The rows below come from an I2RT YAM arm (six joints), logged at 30 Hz.
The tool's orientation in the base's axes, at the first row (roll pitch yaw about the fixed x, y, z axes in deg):
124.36, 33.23, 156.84
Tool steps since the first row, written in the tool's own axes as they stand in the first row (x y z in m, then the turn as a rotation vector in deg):
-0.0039, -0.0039, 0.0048, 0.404, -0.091, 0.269
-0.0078, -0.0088, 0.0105, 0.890, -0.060, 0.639
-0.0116, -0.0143, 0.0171, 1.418, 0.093, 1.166
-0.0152, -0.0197, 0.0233, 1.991, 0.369, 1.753
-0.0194, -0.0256, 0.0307, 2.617, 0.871, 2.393
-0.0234, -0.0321, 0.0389, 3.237, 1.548, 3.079
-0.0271, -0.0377, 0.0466, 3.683, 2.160, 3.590
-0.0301, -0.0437, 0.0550, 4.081, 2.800, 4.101
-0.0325, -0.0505, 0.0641, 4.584, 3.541, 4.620
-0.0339, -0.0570, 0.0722, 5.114, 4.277, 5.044
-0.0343, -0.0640, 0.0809, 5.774, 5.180, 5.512
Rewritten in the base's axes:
0.0067, -0.0009, -0.0028, -0.129, 0.241, -0.411
0.0141, -0.0020, -0.0068, -0.284, 0.658, -0.831
0.0221, -0.0029, -0.0116, -0.398, 1.274, -1.263
0.0297, -0.0039, -0.0163, -0.535, 2.029, -1.664
0.0386, -0.0047, -0.0215, -0.724, 2.993, -1.962
0.0479, -0.0053, -0.0277, -0.914, 4.106, -2.159
0.0565, -0.0055, -0.0332, -1.065, 5.005, -2.222
0.0651, -0.0053, -0.0396, -1.184, 5.907, -2.239
0.0738, -0.0050, -0.0473, -1.398, 6.920, -2.248
0.0811, -0.0049, -0.0549, -1.691, 7.877, -2.230
0.0881, -0.0043, -0.0636, -2.088, 9.022, -2.189

